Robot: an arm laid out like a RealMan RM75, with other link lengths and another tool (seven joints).
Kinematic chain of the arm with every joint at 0, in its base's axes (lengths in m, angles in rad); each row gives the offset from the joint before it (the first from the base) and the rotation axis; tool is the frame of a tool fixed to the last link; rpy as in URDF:
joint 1: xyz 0 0 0.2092 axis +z
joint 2: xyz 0 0 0 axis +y
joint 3: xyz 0 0 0.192 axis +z
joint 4: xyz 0 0 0 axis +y
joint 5: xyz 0 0 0.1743 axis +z
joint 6: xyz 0 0 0 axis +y
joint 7: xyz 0 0 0.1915 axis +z
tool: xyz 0.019 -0.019 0.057 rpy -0.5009 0 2.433
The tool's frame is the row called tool.
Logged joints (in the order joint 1, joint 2, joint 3, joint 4, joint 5, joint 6, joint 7), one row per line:
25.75, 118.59, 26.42, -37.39, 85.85, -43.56, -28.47
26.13, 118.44, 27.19, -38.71, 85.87, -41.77, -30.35
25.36, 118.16, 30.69, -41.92, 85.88, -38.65, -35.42
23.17, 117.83, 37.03, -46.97, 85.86, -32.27, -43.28
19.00, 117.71, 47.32, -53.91, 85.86, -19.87, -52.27
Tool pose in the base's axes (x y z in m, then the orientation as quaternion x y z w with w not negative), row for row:
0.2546, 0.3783, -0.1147, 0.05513, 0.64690, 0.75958, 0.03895
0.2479, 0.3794, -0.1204, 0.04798, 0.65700, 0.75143, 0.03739
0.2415, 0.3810, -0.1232, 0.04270, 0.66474, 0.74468, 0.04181
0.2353, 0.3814, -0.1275, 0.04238, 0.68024, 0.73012, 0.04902
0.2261, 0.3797, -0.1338, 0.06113, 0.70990, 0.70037, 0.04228
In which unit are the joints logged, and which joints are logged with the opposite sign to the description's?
The joints are logged in degrees. Opposite sign: joint 4, joint 5.
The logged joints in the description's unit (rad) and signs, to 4 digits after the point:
0.4494, 2.0698, 0.4611, 0.6526, -1.4984, -0.7603, -0.4969
0.4561, 2.0672, 0.4746, 0.6756, -1.4987, -0.7290, -0.5297
0.4426, 2.0623, 0.5356, 0.7316, -1.4989, -0.6746, -0.6182
0.4044, 2.0565, 0.6463, 0.8198, -1.4985, -0.5632, -0.7554
0.3316, 2.0544, 0.8259, 0.9409, -1.4985, -0.3468, -0.9123

